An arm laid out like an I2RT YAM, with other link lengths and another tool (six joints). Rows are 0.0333 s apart.
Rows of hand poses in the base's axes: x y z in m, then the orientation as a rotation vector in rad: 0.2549 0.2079 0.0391 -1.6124 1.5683 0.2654; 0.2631 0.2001 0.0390 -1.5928 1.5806 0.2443; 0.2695 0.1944 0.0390 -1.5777 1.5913 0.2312; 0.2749 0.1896 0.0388 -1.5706 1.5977 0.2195; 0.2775 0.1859 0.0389 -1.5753 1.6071 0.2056; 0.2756 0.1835 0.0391 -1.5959 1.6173 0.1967; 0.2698 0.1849 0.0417 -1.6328 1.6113 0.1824; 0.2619 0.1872 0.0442 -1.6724 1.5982 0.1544; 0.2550 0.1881 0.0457 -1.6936 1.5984 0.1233; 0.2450 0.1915 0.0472 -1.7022 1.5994 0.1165; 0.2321 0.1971 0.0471 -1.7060 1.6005 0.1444; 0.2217 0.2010 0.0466 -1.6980 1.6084 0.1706; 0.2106 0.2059 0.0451 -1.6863 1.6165 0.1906; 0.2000 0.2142 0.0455 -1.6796 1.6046 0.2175; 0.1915 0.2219 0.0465 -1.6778 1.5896 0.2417; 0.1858 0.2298 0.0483 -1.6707 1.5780 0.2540; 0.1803 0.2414 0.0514 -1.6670 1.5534 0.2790; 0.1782 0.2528 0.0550 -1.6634 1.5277 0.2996; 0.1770 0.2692 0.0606 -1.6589 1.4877 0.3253; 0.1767 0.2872 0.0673 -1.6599 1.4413 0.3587; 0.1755 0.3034 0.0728 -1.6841 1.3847 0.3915
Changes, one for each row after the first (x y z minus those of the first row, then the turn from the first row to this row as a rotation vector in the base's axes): 0.0082 -0.0078 -0.0001 -0.0014 -0.0086 -0.0240; 0.0146 -0.0135 -0.0001 -0.0016 -0.0125 -0.0419; 0.0200 -0.0183 -0.0003 -0.0049 -0.0165 -0.0529; 0.0226 -0.0220 -0.0002 -0.0183 -0.0169 -0.0594; 0.0207 -0.0244 0.0000 -0.0403 -0.0101 -0.0554; 0.0149 -0.0230 0.0026 -0.0689 -0.0130 -0.0370; 0.0070 -0.0207 0.0051 -0.1030 -0.0270 -0.0186; 0.0001 -0.0198 0.0066 -0.1318 -0.0380 -0.0175; -0.0099 -0.0164 0.0081 -0.1411 -0.0387 -0.0155; -0.0228 -0.0108 0.0080 -0.1310 -0.0221 -0.0044; -0.0332 -0.0069 0.0075 -0.1167 -0.0048 -0.0035; -0.0443 -0.0020 0.0060 -0.1030 0.0084 -0.0068; -0.0549 0.0063 0.0064 -0.0815 0.0136 0.0041; -0.0634 0.0140 0.0074 -0.0633 0.0167 0.0182; -0.0691 0.0219 0.0092 -0.0484 0.0142 0.0238; -0.0746 0.0335 0.0123 -0.0249 0.0114 0.0418; -0.0767 0.0449 0.0159 -0.0030 0.0056 0.0590; -0.0779 0.0613 0.0215 0.0273 -0.0064 0.0844; -0.0782 0.0793 0.0282 0.0594 -0.0161 0.1191; -0.0794 0.0955 0.0337 0.0784 -0.0261 0.1716
